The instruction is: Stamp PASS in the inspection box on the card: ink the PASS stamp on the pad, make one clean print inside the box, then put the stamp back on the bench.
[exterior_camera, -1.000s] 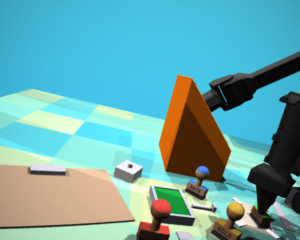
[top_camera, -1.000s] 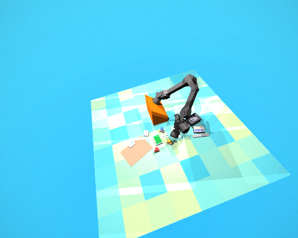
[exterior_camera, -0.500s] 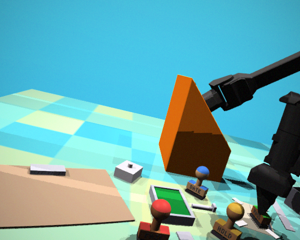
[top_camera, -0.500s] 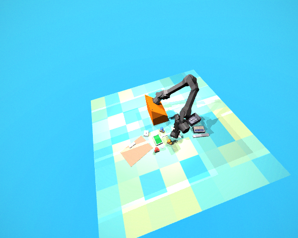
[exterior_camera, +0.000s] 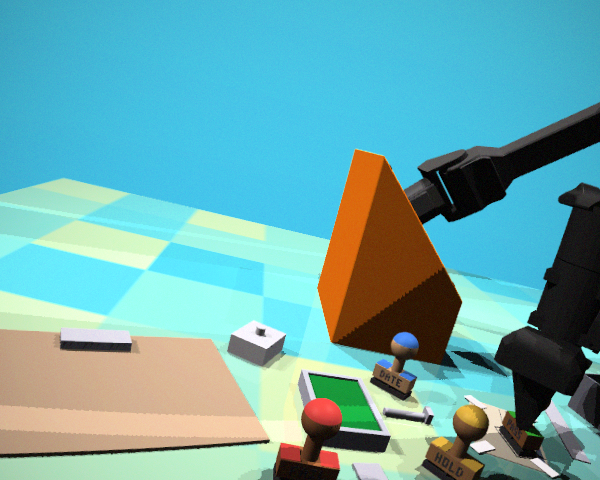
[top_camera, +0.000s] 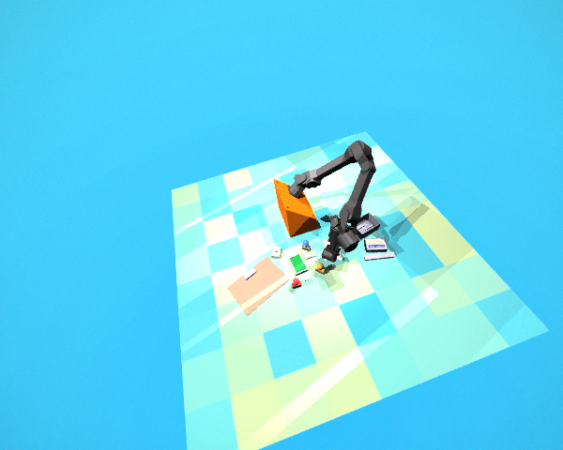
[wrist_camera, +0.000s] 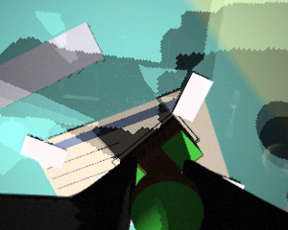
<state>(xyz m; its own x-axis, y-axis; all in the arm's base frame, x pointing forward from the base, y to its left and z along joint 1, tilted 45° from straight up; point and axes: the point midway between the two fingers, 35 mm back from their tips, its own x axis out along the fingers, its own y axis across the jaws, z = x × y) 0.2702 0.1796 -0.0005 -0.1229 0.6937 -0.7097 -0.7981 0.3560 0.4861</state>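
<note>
The green-knobbed stamp is right at my gripper tip. The rest, counted from my gripper tip: bolt (10 cm to the right, 2 cm below); then yellow hold stamp (7 cm ahead, 9 cm to the right); then card (2 cm behind, 3 cm below).
</note>
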